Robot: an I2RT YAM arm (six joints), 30 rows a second.
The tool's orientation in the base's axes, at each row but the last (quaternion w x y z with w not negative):
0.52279 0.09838 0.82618 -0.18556
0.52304 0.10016 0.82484 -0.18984
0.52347 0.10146 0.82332 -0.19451
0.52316 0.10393 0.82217 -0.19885
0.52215 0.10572 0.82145 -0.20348
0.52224 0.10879 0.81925 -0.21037
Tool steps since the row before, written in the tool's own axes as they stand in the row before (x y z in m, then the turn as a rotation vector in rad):
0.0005 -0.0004 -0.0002 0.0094 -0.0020 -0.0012
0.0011 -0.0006 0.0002 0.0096 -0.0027 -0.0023
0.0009 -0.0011 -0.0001 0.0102 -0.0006 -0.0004
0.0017 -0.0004 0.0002 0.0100 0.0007 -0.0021
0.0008 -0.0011 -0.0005 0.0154 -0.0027 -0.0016
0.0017 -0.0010 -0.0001 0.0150 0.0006 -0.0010
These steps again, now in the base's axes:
-0.0005 -0.0003 -0.0003 -0.0058 -0.0016 -0.0076
-0.0005 -0.0007 -0.0009 -0.0070 -0.0018 -0.0072
-0.0009 -0.0010 -0.0005 -0.0050 -0.0007 -0.0089
-0.0007 -0.0005 -0.0015 -0.0058 0.0012 -0.0084
-0.0012 -0.0008 -0.0003 -0.0090 -0.0023 -0.0127
-0.0012 -0.0009 -0.0013 -0.0070 0.0004 -0.0133

